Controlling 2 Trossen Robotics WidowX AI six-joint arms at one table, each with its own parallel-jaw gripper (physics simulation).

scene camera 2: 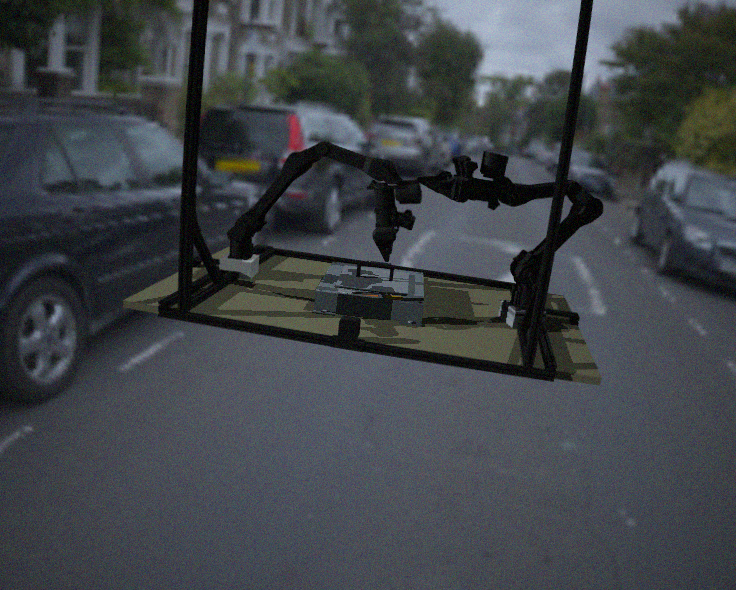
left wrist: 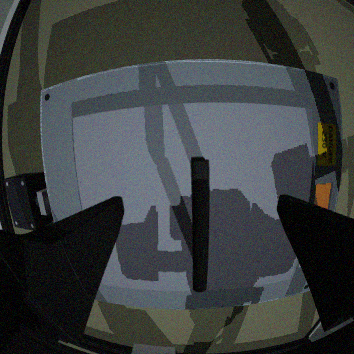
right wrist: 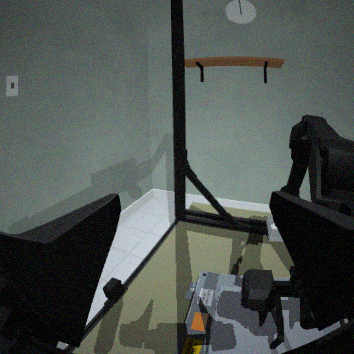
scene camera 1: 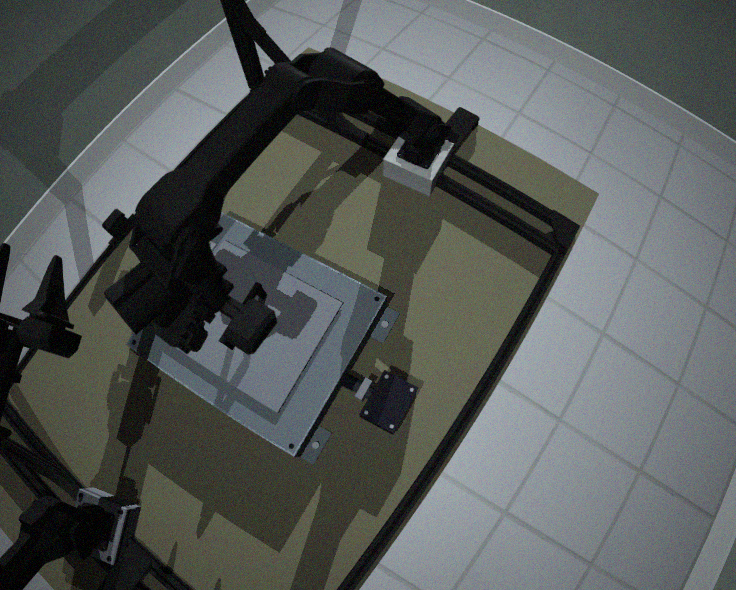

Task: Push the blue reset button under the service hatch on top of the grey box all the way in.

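Observation:
The grey box (scene camera 1: pixel 273 427) (scene camera 2: pixel 408 313) (left wrist: pixel 57 150) lies on the table. Its service hatch (scene camera 1: pixel 294 368) (left wrist: pixel 115 150) is a flat pale panel on top, lying shut, with a black bar handle (left wrist: pixel 200 235) (right wrist: pixel 278 325). The blue reset button does not show in any view. My left gripper (scene camera 2: pixel 385 256) (left wrist: pixel 203 204) is open and empty, pointing down a little above the hatch; in the left wrist view the handle lies between its fingertips. My right gripper (scene camera 1: pixel 30 258) (scene camera 2: pixel 423 179) (right wrist: pixel 197 200) is open and empty, held high, away from the box.
A dark block (scene camera 1: pixel 390 399) (left wrist: pixel 22 200) with screws stands beside the box, with a pale connector. Yellow (left wrist: pixel 326 145) and orange (left wrist: pixel 323 195) labels mark the box's opposite edge. Black frame posts (scene camera 2: pixel 193 122) (right wrist: pixel 178 100) rise at the table edges. Arm shadows cross the box.

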